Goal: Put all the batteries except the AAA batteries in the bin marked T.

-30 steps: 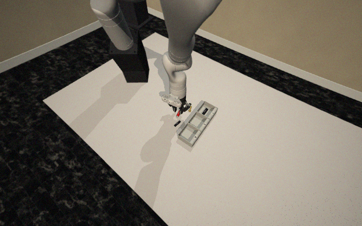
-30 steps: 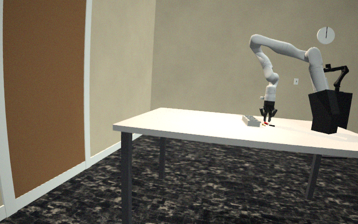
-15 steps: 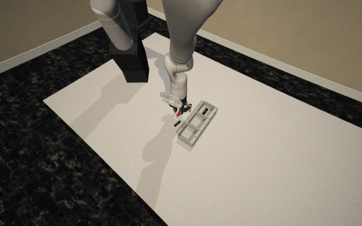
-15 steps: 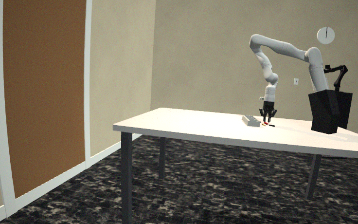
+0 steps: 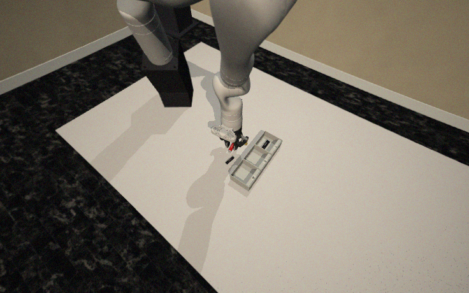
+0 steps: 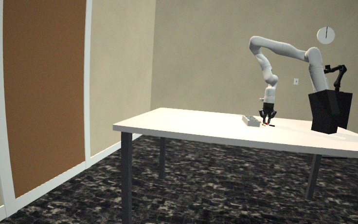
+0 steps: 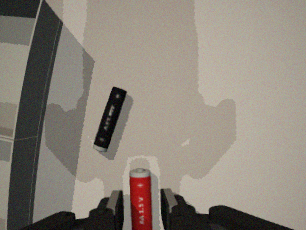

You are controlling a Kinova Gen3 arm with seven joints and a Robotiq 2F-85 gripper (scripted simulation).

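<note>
My hand is 2 cm above the red battery. The rest, counted from my hand: yellow piece (4 cm ahead, 5 cm to the left, 2 cm below); then black battery (2 cm ahead, 6 cm to the right, 2 cm below); then tray (12 cm ahead, 1 cm to the right).
</note>
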